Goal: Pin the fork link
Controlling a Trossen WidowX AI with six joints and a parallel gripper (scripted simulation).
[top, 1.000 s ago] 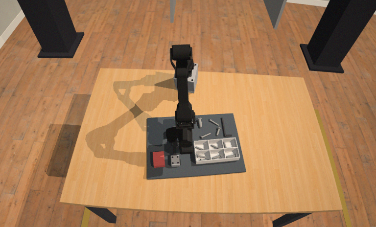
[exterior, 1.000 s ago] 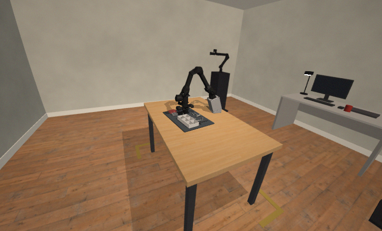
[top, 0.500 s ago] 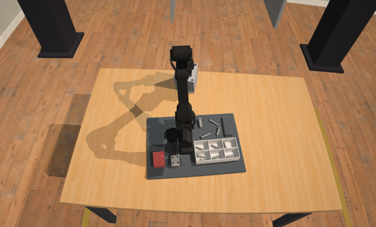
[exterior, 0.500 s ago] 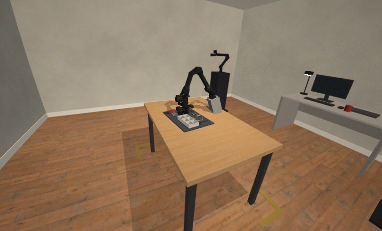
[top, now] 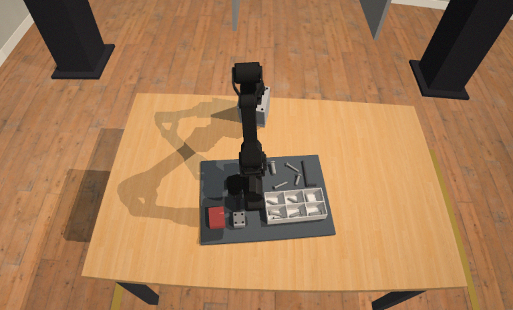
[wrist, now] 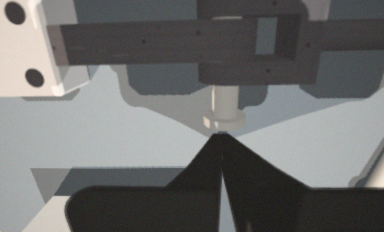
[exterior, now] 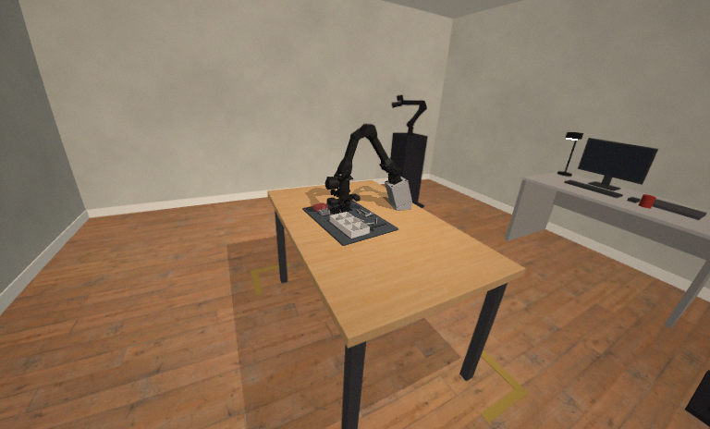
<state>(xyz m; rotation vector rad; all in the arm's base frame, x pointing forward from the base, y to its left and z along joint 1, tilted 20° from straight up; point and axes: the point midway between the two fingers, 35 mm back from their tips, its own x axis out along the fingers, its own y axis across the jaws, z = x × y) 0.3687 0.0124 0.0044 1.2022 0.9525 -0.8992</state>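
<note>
The pale pin lies 40 mm to the right of my hand and 30 mm below it. The rest, counted from my hand: dark eye plate bar: 20 mm ahead, 50 mm to the right, 30 mm below; light grey block: 100 mm ahead, 40 mm to the right, 20 mm below; red block: 90 mm ahead, 120 mm to the right, 30 mm below.
</note>
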